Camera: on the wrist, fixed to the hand. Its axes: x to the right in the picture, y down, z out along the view.
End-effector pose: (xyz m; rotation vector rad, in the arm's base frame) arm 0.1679 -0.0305 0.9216 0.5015 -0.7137 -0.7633
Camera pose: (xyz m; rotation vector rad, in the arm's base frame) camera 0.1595 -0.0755 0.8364 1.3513 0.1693 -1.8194
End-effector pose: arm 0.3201 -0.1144 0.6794 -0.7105 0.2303 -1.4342
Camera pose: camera 0.2248 -0.1222 0.6943 -0.2909 -0.1013 -2.9641
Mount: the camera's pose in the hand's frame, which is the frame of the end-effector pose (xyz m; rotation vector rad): -0.0035 -0.0865 -0.0432 0.1820 0.4885 -1.4454
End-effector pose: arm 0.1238 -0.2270 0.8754 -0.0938 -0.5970 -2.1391
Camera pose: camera 0.0646 -0.2013 0.8033 -1.0047 0.4806 2.5275
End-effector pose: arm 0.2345 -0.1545 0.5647 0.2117 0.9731 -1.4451
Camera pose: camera 0.1397 -0.1391 0.5767 0.0593 -1.3846 2.6934
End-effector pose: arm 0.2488 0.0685 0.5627 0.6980 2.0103 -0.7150
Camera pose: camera 0.1665 0.0396 0.6046 0.6798 -2.5034 1.4808
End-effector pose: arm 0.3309 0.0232 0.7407 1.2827 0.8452 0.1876
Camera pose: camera 0.2729 0.0270 0.6634 0.5152 2.0340 -0.7710
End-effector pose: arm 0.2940 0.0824 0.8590 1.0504 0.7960 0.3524
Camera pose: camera 0.2511 0.0665 0.7737 0.3241 1.8199 -0.7437
